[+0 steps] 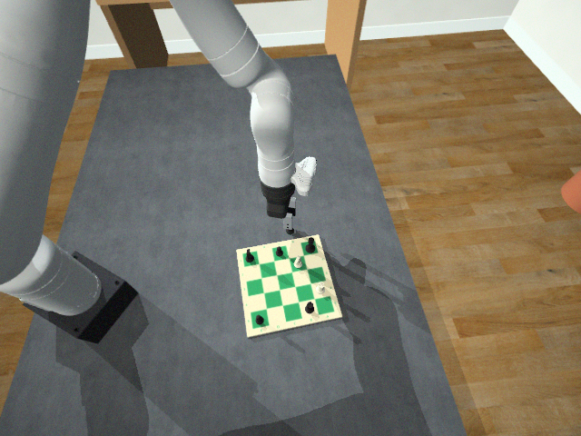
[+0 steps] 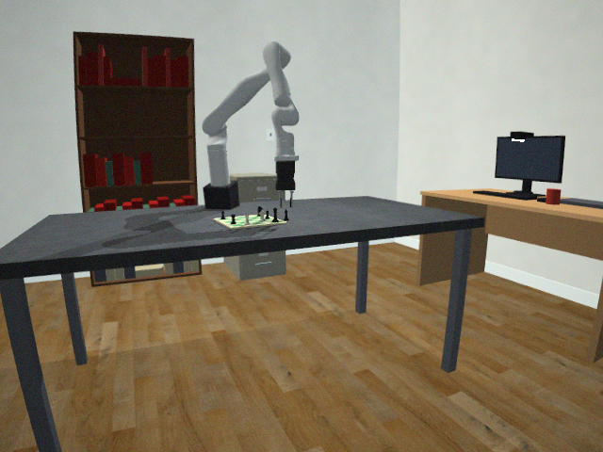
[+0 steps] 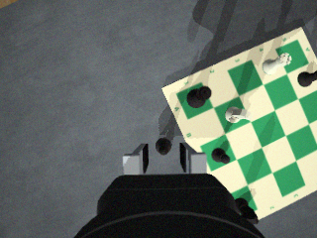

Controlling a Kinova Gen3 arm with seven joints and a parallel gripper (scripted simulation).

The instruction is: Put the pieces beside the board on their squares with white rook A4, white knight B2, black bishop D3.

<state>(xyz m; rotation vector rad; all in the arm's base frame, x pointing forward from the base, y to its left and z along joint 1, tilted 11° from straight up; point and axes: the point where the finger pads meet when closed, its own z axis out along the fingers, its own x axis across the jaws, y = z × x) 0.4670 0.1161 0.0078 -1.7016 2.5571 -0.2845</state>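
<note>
The black bishop is 5 cm below my hand. Also, from my hand: chessboard 14 cm to the right, 7 cm below, 4 cm behind.
</note>
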